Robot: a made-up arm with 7 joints. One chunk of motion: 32 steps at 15 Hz.
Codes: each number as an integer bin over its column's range. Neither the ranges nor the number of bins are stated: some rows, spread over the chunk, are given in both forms.
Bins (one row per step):
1: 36 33 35 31 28 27 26
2: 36 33 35 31 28 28 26
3: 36 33 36 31 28 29 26
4: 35 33 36 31 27 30 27
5: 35 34 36 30 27 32 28
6: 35 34 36 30 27 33 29
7: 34 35 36 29 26 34 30
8: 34 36 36 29 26 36 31
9: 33 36 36 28 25 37 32
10: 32 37 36 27 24 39 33
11: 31 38 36 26 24 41 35
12: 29 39 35 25 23 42 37
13: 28 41 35 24 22 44 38
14: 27 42 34 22 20 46 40
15: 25 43 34 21 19 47 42
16: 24 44 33 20 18 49 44
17: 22 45 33 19 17 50 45
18: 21 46 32 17 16 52 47
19: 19 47 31 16 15 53 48
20: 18 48 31 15 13 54 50
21: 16 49 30 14 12 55 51
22: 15 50 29 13 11 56 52
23: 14 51 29 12 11 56 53
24: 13 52 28 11 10 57 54
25: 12 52 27 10 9 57 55
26: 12 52 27 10 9 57 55
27: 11 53 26 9 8 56 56
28: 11 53 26 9 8 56 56
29: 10 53 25 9 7 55 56
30: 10 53 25 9 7 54 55
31: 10 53 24 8 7 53 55
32: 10 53 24 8 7 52 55
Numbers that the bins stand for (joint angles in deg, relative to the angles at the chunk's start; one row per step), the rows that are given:
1: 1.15 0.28 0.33 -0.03 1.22 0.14 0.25
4: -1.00 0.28 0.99 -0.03 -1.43 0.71 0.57
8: -3.14 2.85 0.99 -4.16 -4.08 1.86 1.85
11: -9.57 4.57 0.99 -10.35 -9.38 2.82 3.12
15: -22.43 8.86 -0.34 -20.67 -22.64 3.96 5.35
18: -31.01 11.43 -1.68 -28.93 -30.59 4.92 6.94
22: -43.87 14.86 -3.68 -37.19 -43.85 5.68 8.53
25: -50.30 16.58 -5.01 -43.38 -49.16 5.87 9.48
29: -54.59 17.43 -6.35 -45.44 -54.46 5.49 9.80
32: -54.59 17.43 -7.01 -47.51 -54.46 4.92 9.48
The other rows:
2: 1.15 0.28 0.33 -0.03 1.22 0.33 0.25
3: 1.15 0.28 0.99 -0.03 1.22 0.52 0.25
5: -1.00 1.14 0.99 -2.10 -1.43 1.10 0.89
6: -1.00 1.14 0.99 -2.10 -1.43 1.29 1.21
7: -3.14 2.00 0.99 -4.16 -4.08 1.48 1.53
9: -5.28 2.85 0.99 -6.22 -6.73 2.05 2.16
10: -7.43 3.71 0.99 -8.29 -9.38 2.43 2.48
12: -13.86 5.43 0.33 -12.42 -12.03 3.01 3.76
13: -16.00 7.14 0.33 -14.48 -14.69 3.39 4.07
14: -18.15 8.00 -0.34 -18.61 -19.99 3.77 4.71
16: -24.58 9.72 -1.01 -22.74 -25.29 4.34 5.98
17: -28.87 10.57 -1.01 -24.80 -27.94 4.54 6.30
19: -35.30 12.29 -2.34 -30.99 -33.25 5.11 7.26
20: -37.44 13.15 -2.34 -33.06 -38.55 5.30 7.89
21: -41.73 14.00 -3.01 -35.12 -41.20 5.49 8.21
23: -46.02 15.72 -3.68 -39.25 -43.85 5.68 8.85
24: -48.16 16.58 -4.35 -41.31 -46.50 5.87 9.17
26: -50.30 16.58 -5.01 -43.38 -49.16 5.87 9.48
27: -52.45 17.43 -5.68 -45.44 -51.81 5.68 9.80
28: -52.45 17.43 -5.68 -45.44 -51.81 5.68 9.80
30: -54.59 17.43 -6.35 -45.44 -54.46 5.30 9.48
31: -54.59 17.43 -7.01 -47.51 -54.46 5.11 9.48

